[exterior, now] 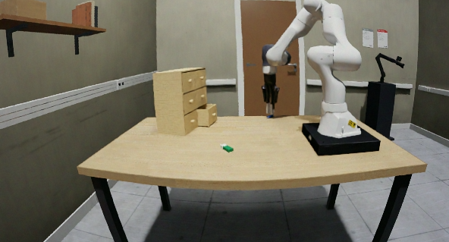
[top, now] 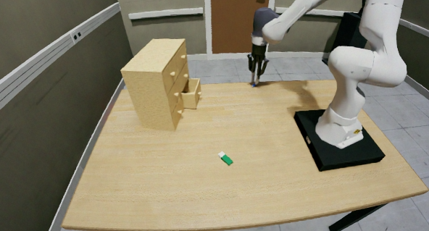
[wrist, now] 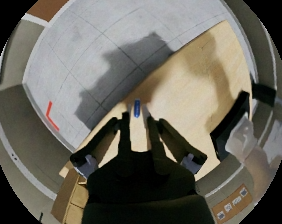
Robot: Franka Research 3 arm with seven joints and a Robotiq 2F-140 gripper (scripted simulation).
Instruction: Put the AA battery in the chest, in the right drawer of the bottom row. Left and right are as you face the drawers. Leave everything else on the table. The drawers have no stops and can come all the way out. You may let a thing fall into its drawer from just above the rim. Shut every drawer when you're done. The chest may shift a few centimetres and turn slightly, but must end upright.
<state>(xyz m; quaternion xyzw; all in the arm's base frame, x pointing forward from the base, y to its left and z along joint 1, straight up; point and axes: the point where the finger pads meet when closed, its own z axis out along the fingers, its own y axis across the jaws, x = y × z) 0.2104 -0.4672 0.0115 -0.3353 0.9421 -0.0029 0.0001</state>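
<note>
Right now the AA battery is 5 cm below my hand. Also, from my hand: green object (47 cm to the left, 28 cm ahead, 5 cm below).
</note>
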